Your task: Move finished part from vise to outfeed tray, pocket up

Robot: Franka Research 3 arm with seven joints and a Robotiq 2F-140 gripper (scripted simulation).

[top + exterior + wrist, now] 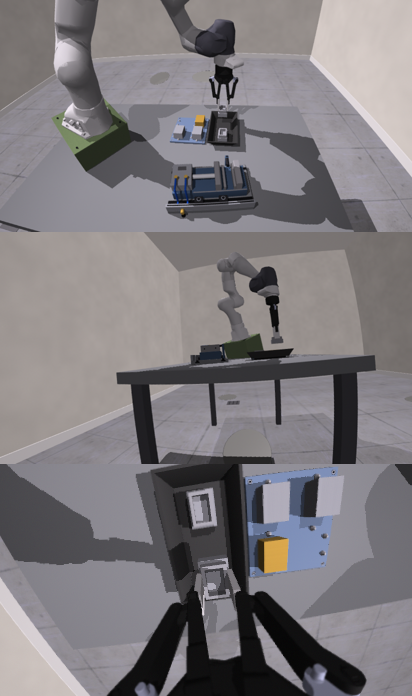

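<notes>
The orange block is 120 mm behind my hand, 110 mm below it and 10 mm to the right of it. Also, from my hand: blue fixture plate: 160 mm behind, 130 mm below, 50 mm to the right; then vise: 380 mm to the right, 90 mm below, 20 mm behind.
</notes>
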